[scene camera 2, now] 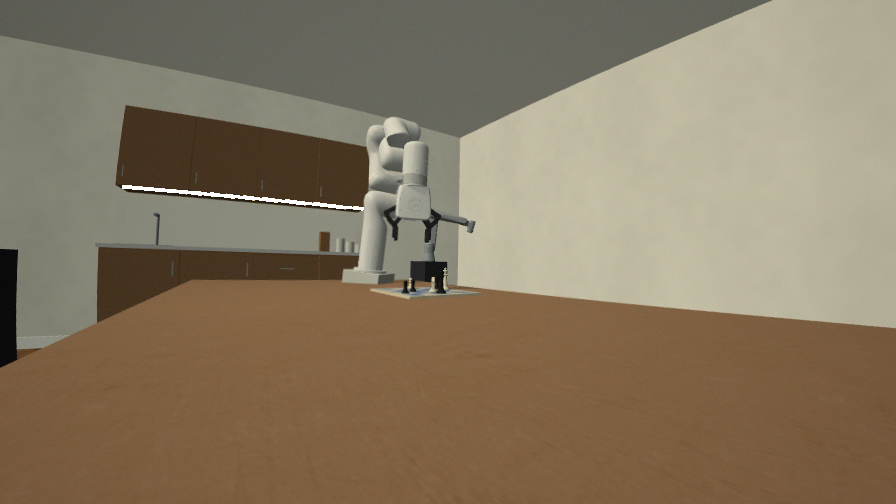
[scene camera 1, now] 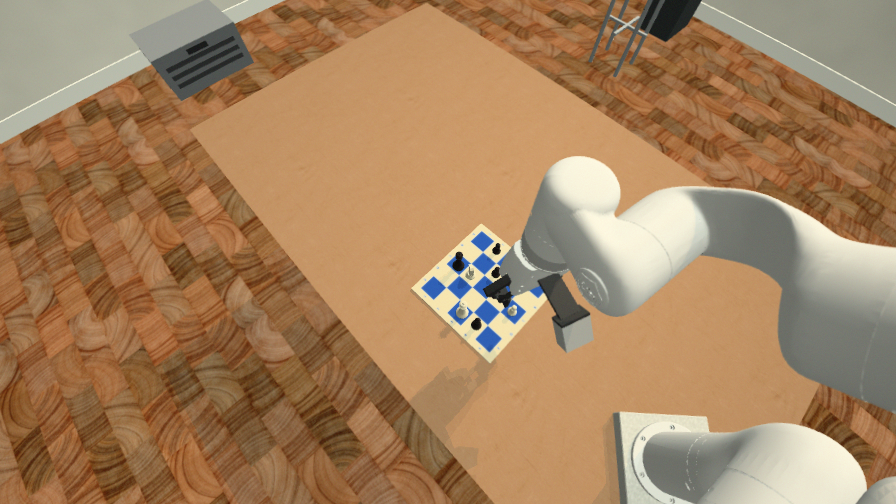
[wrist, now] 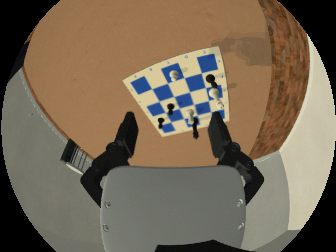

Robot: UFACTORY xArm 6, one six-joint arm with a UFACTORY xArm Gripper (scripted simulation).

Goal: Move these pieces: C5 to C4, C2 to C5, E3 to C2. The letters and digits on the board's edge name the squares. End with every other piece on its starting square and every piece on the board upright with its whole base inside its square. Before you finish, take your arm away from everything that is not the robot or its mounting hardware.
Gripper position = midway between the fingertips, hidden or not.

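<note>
The gripper (scene camera 1: 526, 288) (wrist: 173, 120) is in view.
</note>
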